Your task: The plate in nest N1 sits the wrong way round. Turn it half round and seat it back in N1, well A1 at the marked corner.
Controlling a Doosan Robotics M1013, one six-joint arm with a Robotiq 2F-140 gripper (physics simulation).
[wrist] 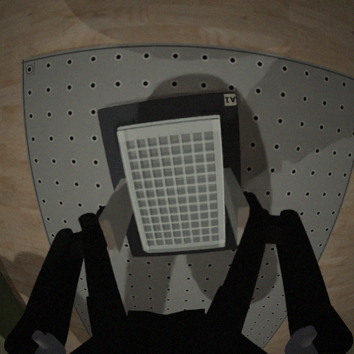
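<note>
The pale grey well plate (173, 187) lies in the dark nest (109, 117), its wells facing up and its long sides running up and down the wrist view. A white A1 label (230, 99) marks the nest's upper right corner and reads upside down here. My gripper (176, 187) is shut on the plate, with one flat pad against each long side, left and right. The lower parts of the pads stand beside the nest's lower half. The plate's underside and its seating in the nest are hidden.
A grey board (60, 115) with rows of holes lies under the nest, on a wooden table top (150, 17). The board's edge curves along the top of the view. Shadows fall beside and below the nest. A dark green patch (6, 305) shows at the lower left edge.
</note>
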